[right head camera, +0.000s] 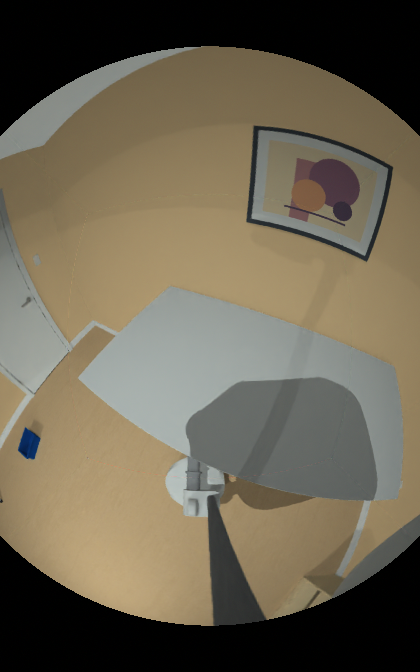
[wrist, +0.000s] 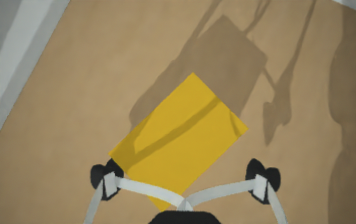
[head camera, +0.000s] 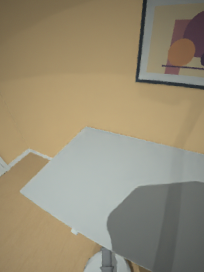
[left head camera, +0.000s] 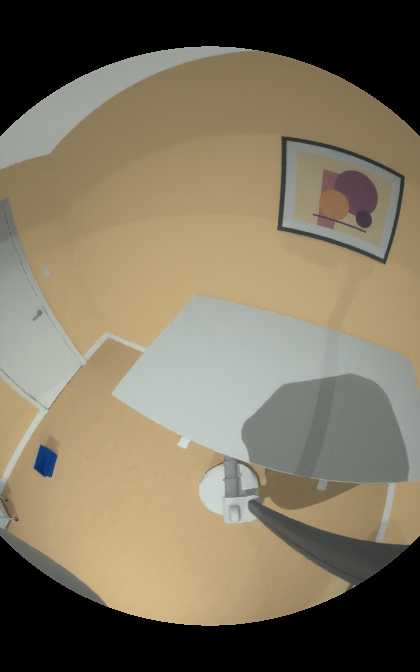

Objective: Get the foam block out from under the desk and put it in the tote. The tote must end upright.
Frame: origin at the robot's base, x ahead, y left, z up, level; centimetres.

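Seen in the pictures: gripper, between the fingertips: [wrist: 184,171].
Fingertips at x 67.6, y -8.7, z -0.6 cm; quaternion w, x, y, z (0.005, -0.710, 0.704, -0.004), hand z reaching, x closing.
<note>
A point is followed by its place in that frame.
The yellow foam block [wrist: 182,135] @[x 71.8, y -8.4, z 2.9 cm] lies on the floor in the wrist view, turned diagonally, its lower corner partly behind the gripper's pale finger strips. My gripper [wrist: 184,171] @[x 67.6, y -8.7, z -0.6 cm] is open, and its two dark fingertips stand wide apart. The left fingertip overlaps the block's left corner in the picture; the right one shows over floor, to the right of the block. Whether the left one touches the block I cannot tell. The grey desk [head camera: 85,185] @[x 43.3, y 10.8, z 92.2 cm] [left head camera: 210,370] @[x 50.0, y 8.7, z 92.2 cm] [right head camera: 160,350] hides the gripper and block from the head views. The blue tote [left head camera: 45,461] @[x -10.6, y 184.2, z -2.5 cm] [right head camera: 29,443] stands upright on the floor at the far left.
A white skirting board [wrist: 32,55] @[x 80.7, y 9.8, z -1.5 cm] runs along the upper left of the wrist view. A white desk foot or leg [left head camera: 184,442] shows below the desk's front edge. A door [left head camera: 35,340] @[x 96.1, y 184.8, z 68.7 cm] [right head camera: 30,335] is at the left. A light wooden piece [right head camera: 302,597] stands at the lower right.
</note>
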